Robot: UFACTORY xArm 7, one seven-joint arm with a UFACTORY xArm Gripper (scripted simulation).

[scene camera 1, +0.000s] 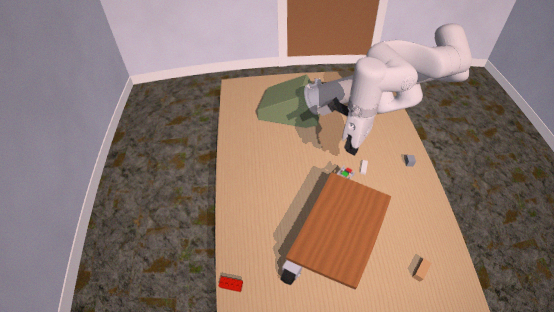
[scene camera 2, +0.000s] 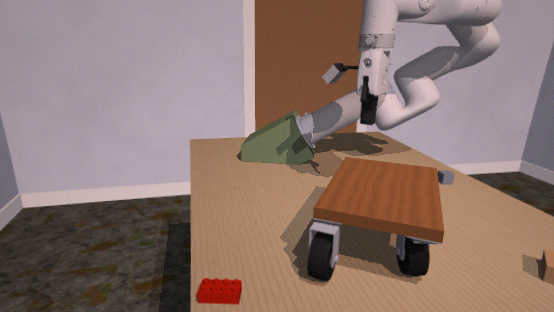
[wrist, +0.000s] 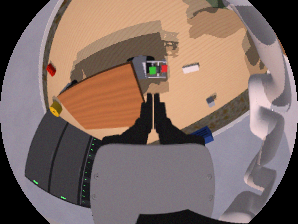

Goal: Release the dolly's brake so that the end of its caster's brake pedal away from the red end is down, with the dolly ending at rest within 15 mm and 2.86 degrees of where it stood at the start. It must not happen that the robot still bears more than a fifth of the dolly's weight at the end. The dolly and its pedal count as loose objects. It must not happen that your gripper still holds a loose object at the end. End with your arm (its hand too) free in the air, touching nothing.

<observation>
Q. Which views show my gripper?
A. Scene camera 1, scene camera 2 and the wrist view: all of them.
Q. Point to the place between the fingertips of my gripper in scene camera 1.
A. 351, 151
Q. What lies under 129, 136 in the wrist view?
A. My gripper.
</observation>
